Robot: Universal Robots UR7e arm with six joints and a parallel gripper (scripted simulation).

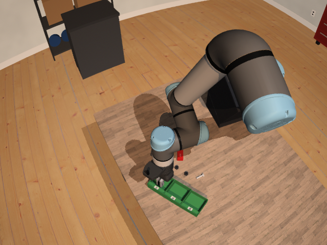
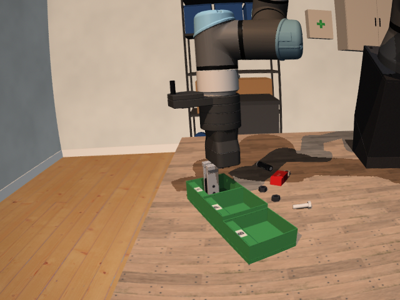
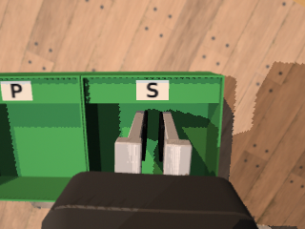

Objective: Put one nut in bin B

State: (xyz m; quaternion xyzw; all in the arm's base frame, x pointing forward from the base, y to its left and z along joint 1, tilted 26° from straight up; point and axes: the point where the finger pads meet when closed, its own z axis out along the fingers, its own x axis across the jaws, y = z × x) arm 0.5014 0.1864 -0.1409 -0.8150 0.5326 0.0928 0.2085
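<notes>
Right now my hand is 70 mm to the right of the green tray, 40 mm past it and 20 mm above it. Also, from my hand: white bolt: 180 mm behind, 40 mm to the left, 30 mm below; then red block: 150 mm behind, 100 mm to the right, 30 mm below; then black cylinder: 180 mm to the right, 120 mm behind, 30 mm below.
</notes>
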